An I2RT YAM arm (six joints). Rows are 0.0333 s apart.
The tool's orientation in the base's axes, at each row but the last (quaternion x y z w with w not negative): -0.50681, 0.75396, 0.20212, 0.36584; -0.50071, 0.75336, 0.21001, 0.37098; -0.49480, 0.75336, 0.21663, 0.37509; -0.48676, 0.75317, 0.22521, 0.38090; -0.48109, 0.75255, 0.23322, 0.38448; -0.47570, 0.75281, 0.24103, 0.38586; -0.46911, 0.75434, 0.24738, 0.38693; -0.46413, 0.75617, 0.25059, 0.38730; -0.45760, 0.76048, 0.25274, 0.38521; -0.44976, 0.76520, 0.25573, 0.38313; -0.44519, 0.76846, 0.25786, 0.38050; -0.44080, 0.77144, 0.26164, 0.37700; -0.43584, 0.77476, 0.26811, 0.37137
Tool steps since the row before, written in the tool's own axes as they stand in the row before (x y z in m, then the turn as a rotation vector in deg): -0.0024, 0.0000, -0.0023, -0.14, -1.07, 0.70; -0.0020, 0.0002, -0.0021, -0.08, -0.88, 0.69; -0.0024, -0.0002, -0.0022, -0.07, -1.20, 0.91; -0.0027, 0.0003, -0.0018, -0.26, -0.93, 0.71; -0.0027, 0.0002, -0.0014, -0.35, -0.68, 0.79; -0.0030, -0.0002, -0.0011, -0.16, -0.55, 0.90; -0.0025, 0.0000, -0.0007, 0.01, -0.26, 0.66; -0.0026, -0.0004, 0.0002, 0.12, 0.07, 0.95; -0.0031, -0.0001, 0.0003, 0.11, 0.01, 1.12; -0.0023, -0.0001, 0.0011, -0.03, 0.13, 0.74; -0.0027, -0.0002, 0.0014, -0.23, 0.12, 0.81; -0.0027, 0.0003, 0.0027, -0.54, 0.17, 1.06; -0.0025, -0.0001, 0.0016, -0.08, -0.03, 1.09
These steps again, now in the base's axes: -0.0003, -0.0001, 0.0033, 1.25, 0.13, -0.28; -0.0005, -0.0002, 0.0029, 1.06, 0.16, -0.33; 0.0000, -0.0002, 0.0033, 1.42, 0.18, -0.46; -0.0003, 0.0004, 0.0032, 1.15, 0.26, -0.20; 0.0000, 0.0005, 0.0030, 0.98, 0.47, -0.18; 0.0005, 0.0007, 0.0031, 0.85, 0.50, -0.40; 0.0004, 0.0008, 0.0024, 0.46, 0.37, -0.39; 0.0011, 0.0013, 0.0020, 0.24, 0.67, -0.64; 0.0011, 0.0017, 0.0024, 0.36, 0.77, -0.73; 0.0012, 0.0019, 0.0012, 0.16, 0.62, -0.40; 0.0015, 0.0023, 0.0014, 0.25, 0.76, -0.27; 0.0016, 0.0034, 0.0007, 0.40, 1.12, -0.16; 0.0015, 0.0023, 0.0011, 0.43, 0.83, -0.57
